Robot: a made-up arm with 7 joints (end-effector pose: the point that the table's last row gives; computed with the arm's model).
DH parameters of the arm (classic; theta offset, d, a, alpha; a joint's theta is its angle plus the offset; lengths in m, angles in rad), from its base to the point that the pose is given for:
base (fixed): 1.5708 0.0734 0 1.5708
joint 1: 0.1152 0 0.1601 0
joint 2: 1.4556 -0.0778 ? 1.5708
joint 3: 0 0.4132 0.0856 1.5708
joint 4: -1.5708 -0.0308 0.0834 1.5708
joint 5: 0 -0.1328 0.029 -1.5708
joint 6: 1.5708 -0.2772 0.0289 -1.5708
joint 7: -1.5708 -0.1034 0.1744 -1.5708
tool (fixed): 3.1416 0.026 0 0
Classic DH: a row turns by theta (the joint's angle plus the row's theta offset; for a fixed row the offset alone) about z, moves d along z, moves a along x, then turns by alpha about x.
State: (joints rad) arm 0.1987 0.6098 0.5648 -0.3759 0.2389 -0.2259 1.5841
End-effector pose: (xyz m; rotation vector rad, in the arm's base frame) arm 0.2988 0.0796 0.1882 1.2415 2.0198 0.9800
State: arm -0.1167 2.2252 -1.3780 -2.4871 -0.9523 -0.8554 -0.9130
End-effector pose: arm -0.1541 -0.2114 0.3155 -0.1953 0.9905 -0.4258
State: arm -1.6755 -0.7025 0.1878 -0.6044 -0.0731 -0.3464 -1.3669
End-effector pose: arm 0.1659 -0.2441 -0.2776 -1.2795 -1.0645 0.8163
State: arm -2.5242 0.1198 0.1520 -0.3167 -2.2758 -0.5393 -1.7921
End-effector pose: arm -0.1873 -0.4516 -0.5367 -0.0161 0.5458 0.6762
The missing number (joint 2, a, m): 0.0381
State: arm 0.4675 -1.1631 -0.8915 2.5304 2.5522 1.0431 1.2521
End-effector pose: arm -0.1483 0.7417 -0.4273 1.2056 -2.2431 -0.9146
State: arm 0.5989 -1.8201 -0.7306 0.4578 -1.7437 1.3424 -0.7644
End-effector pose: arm -0.1479 0.6083 -0.2520 1.2244 0.0500 -2.3933
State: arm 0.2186 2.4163 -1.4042 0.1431 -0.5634 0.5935 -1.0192
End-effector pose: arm -0.2392 -0.2596 -0.0247 0.3734 -1.0148 -1.9426
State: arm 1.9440 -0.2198 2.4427 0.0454 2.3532 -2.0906 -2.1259
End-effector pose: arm 0.1488 -0.0235 0.2146 -0.2556 -1.2191 -1.2695
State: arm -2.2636 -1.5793 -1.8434 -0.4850 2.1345 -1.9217 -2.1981
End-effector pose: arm -0.0097 -0.0687 -0.0780 1.0733 -1.7249 0.3884
